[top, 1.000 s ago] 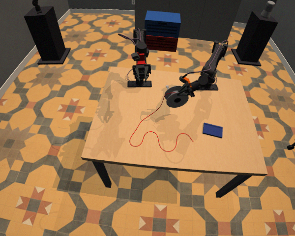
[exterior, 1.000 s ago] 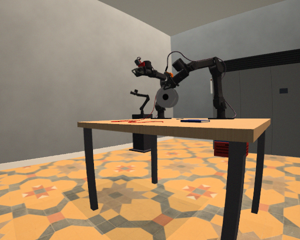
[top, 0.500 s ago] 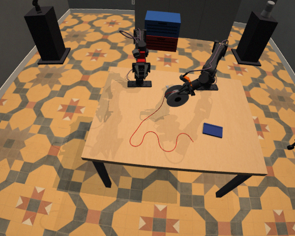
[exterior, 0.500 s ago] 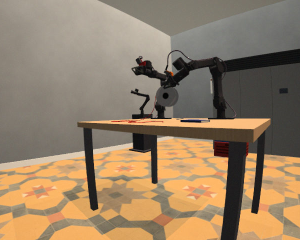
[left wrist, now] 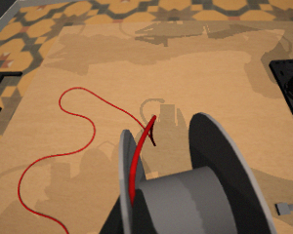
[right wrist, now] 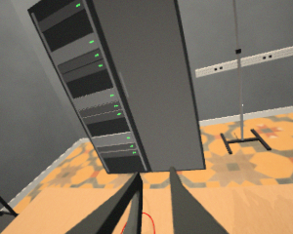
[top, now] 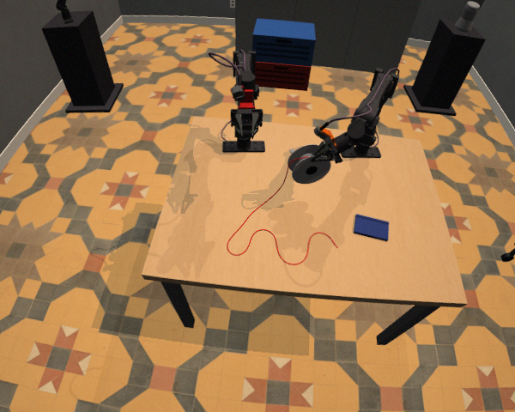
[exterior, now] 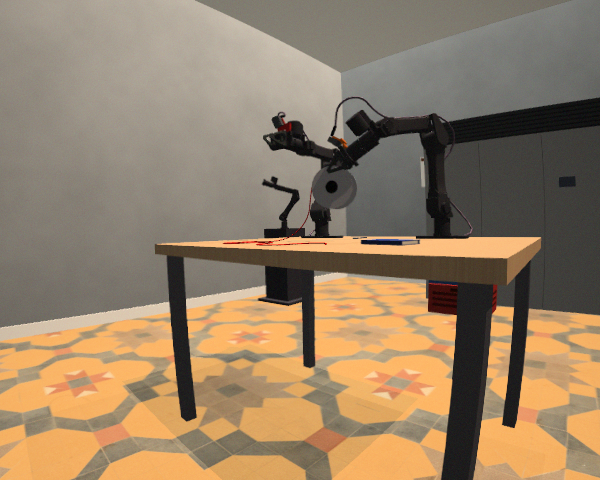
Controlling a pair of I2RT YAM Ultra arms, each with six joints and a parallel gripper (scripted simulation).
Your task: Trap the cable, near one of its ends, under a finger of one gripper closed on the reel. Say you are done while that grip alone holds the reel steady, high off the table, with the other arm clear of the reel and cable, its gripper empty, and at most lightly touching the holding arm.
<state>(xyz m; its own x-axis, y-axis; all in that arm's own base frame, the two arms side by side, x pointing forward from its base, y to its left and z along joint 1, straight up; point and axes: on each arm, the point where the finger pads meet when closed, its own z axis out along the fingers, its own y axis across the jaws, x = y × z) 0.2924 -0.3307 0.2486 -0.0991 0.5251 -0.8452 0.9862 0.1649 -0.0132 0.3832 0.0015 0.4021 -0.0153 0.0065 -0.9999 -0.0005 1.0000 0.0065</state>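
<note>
My left gripper is now 60 mm above the grey reel and 30 mm past it. From my left hand the other things lie so: grey wrench (250 mm below, 250 mm behind, 20 mm to the right).
</note>
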